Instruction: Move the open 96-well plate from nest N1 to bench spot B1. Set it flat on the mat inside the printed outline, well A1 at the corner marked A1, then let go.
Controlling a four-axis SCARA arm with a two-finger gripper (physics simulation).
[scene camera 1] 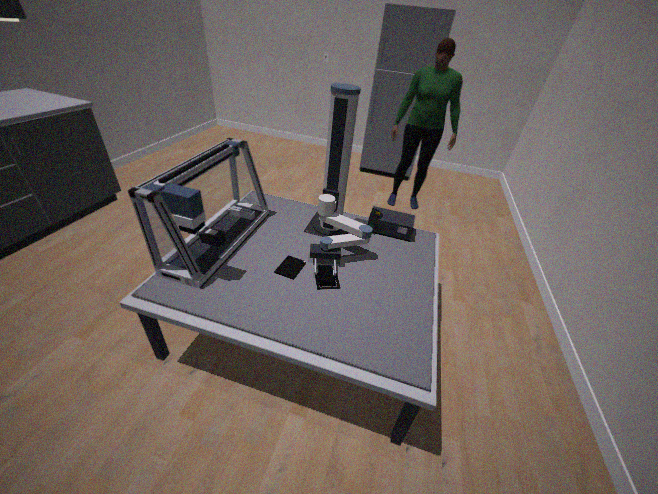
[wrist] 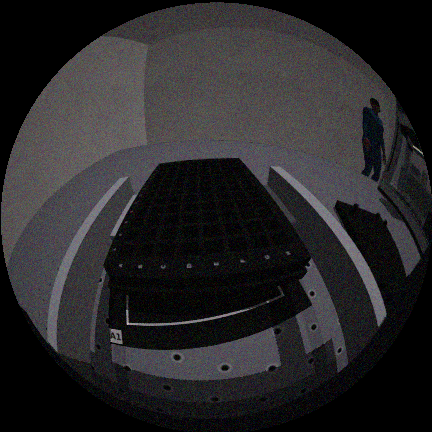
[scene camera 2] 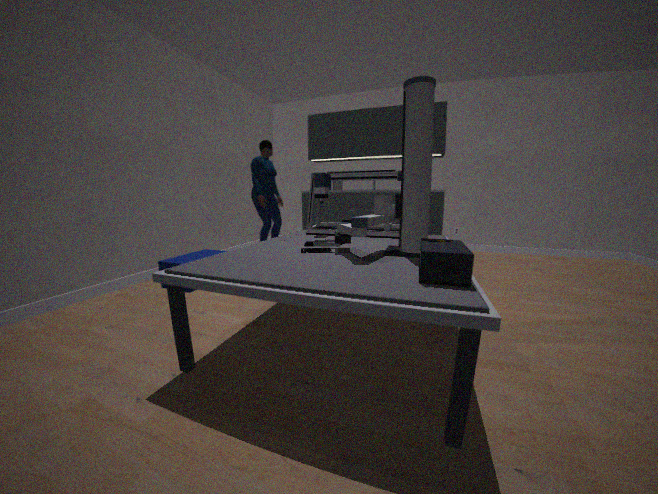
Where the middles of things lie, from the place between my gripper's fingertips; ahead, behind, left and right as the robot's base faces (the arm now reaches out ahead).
I see my gripper 10 mm past the dark rectangle [wrist: 227, 328], 10 mm to the right of it and 40 mm above it. The rest, counted from my hand: grey nest frame [wrist: 368, 231]: 20 mm behind, 210 mm to the right, 30 mm below; black well plate [wrist: 197, 228]: 10 mm behind, 10 mm below.
